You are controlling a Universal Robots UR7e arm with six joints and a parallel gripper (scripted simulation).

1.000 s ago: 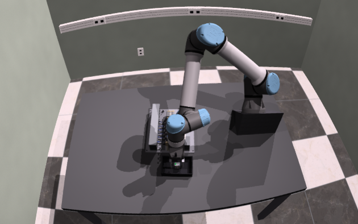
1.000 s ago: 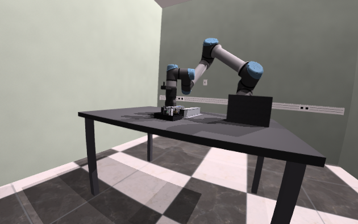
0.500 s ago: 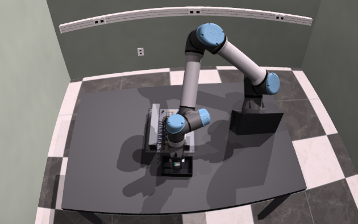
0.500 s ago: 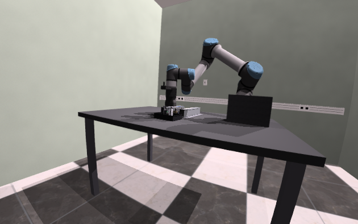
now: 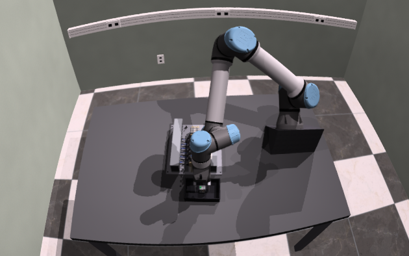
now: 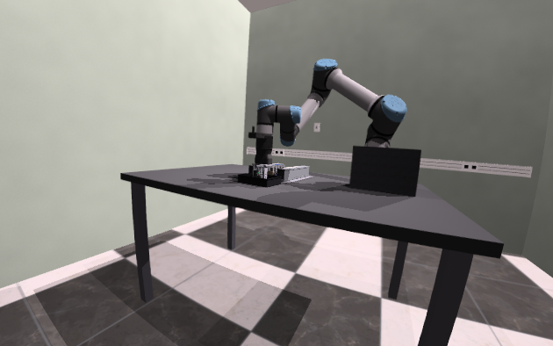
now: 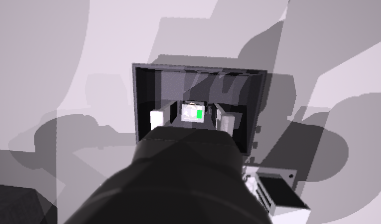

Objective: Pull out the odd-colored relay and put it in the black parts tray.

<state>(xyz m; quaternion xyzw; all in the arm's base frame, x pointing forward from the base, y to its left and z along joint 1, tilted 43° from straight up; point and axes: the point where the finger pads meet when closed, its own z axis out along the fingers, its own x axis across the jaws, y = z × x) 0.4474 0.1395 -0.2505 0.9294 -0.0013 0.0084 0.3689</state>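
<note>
My gripper is now 2 cm above the black parts tray.
</note>
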